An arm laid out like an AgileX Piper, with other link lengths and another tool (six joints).
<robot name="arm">
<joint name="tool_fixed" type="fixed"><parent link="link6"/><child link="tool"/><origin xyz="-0.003 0.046 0.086" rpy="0 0.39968 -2.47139"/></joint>
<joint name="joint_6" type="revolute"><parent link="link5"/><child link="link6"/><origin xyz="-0.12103 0 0" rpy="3.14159 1.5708 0"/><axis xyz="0 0 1"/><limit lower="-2.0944" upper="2.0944"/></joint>
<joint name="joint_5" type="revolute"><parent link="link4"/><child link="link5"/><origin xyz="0 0 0" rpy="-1.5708 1.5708 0"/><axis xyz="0 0 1"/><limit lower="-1.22" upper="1.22"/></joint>
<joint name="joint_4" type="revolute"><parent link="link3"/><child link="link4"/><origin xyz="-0.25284 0.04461 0" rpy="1.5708 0 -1.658"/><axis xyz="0 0 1"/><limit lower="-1.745" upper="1.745"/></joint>
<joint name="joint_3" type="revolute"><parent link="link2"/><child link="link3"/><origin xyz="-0.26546 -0.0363 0" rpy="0 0 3.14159"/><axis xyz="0 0 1"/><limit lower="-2.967" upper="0"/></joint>
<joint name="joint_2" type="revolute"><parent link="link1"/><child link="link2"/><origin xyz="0 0 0" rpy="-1.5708 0 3.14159"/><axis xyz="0 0 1"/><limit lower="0" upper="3.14"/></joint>
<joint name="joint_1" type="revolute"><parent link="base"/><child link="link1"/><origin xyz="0 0 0.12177" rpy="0 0 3.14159"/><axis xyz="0 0 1"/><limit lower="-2.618" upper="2.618"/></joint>
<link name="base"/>
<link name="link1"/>
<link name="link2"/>
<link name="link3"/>
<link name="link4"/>
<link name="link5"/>
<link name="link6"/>
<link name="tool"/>
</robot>
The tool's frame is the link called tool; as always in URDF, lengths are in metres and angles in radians.
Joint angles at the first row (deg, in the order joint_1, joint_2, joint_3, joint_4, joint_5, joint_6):
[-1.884, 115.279, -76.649, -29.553, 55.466, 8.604]
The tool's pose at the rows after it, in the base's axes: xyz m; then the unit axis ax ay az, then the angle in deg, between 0 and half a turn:
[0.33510 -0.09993 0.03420 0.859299 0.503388 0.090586 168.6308]
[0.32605 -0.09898 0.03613 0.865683 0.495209 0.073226 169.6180]
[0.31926 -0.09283 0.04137 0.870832 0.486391 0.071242 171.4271]
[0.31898 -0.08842 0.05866 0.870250 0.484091 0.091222 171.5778]
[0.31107 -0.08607 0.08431 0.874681 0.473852 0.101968 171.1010]
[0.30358 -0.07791 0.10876 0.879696 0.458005 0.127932 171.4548]
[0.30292 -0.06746 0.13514 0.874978 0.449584 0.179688 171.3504]
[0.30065 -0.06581 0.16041 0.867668 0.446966 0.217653 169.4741]
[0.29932 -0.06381 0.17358 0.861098 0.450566 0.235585 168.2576]
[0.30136 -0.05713 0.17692 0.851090 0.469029 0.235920 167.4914]
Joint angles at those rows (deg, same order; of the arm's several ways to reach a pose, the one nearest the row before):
[-1.884, 115.278, -76.779, -29.553, 56.523, 8.604]
[-1.884, 115.241, -76.819, -28.814, 59.012, 8.440]
[-1.884, 114.226, -76.844, -26.395, 60.922, 7.337]
[-1.884, 111.005, -76.843, -24.621, 61.835, 6.007]
[-1.883, 106.675, -76.844, -23.548, 64.953, 5.570]
[-1.884, 101.949, -76.842, -20.974, 67.330, 5.322]
[-1.833, 96.433, -76.843, -17.889, 67.331, 4.583]
[-1.832, 91.586, -76.841, -17.391, 67.330, 4.363]
[-1.301, 89.130, -76.843, -17.618, 67.331, 4.313]
[0.818, 88.742, -76.843, -18.922, 67.330, 4.471]

